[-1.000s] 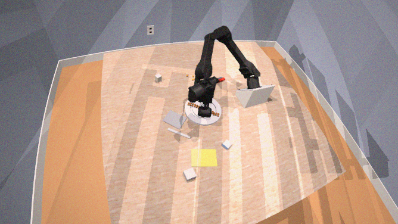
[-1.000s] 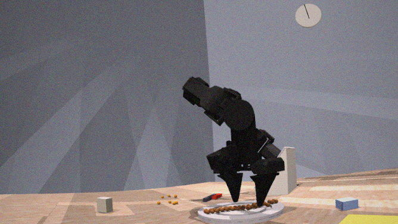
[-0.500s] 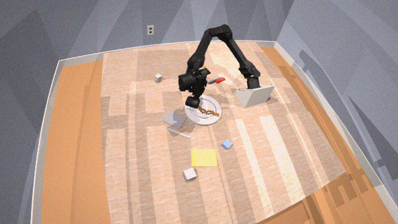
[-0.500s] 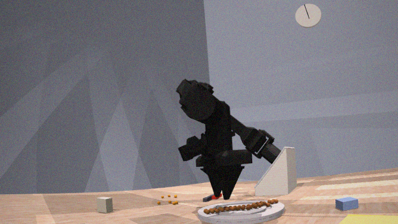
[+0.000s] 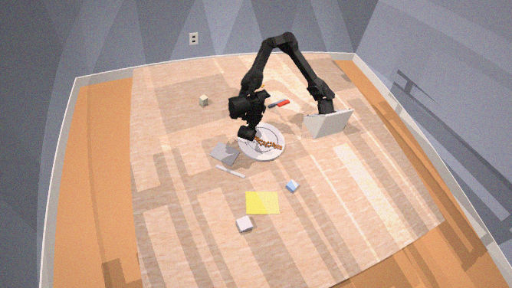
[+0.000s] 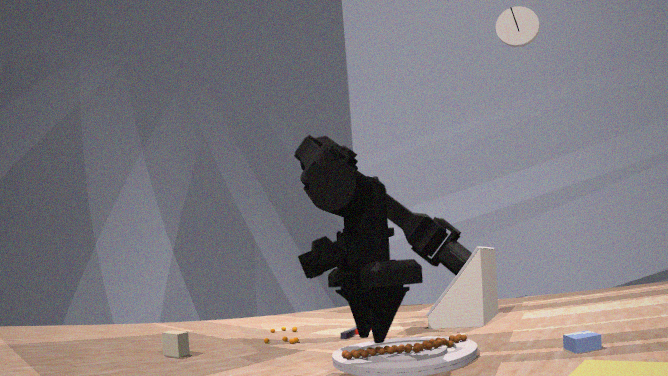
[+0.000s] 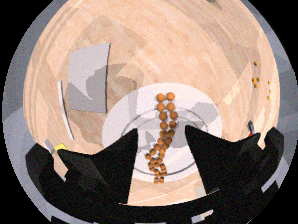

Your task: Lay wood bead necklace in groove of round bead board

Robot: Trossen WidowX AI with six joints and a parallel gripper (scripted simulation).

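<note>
The grey sheet is 120 mm ahead of my gripper tip, 50 mm to the left of it and 30 mm below it. Round my gripper tip: blue block: 260 mm to the left, 90 mm behind, 30 mm below; then stick: 130 mm to the left, 120 mm ahead, 30 mm below; then red-tipped tool: 230 mm behind, 170 mm to the right, 30 mm below.
</note>
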